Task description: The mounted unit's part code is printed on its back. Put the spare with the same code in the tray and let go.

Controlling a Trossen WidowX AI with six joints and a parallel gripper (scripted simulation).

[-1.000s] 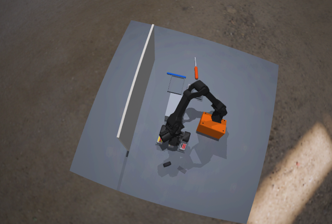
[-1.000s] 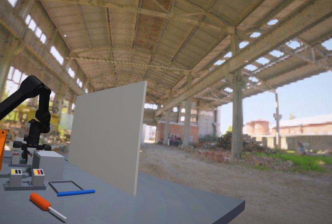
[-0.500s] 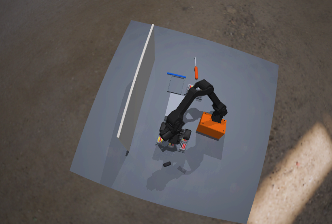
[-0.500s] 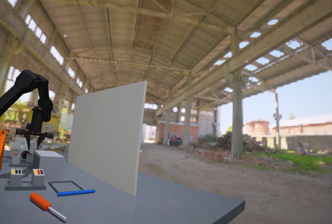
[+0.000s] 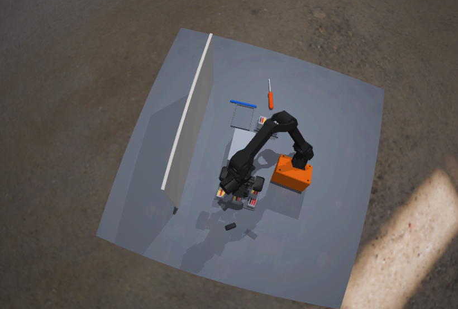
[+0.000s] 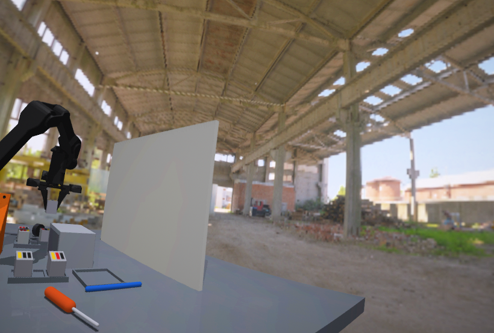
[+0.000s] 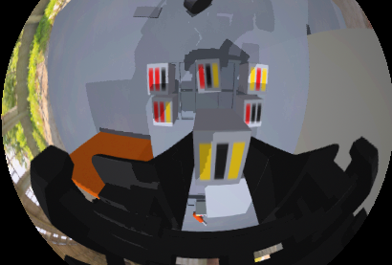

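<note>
The dark tray lies 37 cm to the right of my gripper tip, 13 cm below it and 6 cm ahead of it. From my gripper tip the other things lie so: white panel: 27 cm ahead, 19 cm to the right, 10 cm above; blue pen: 44 cm to the right, 12 cm below, 7 cm ahead; grey spare: 2 cm above.
</note>
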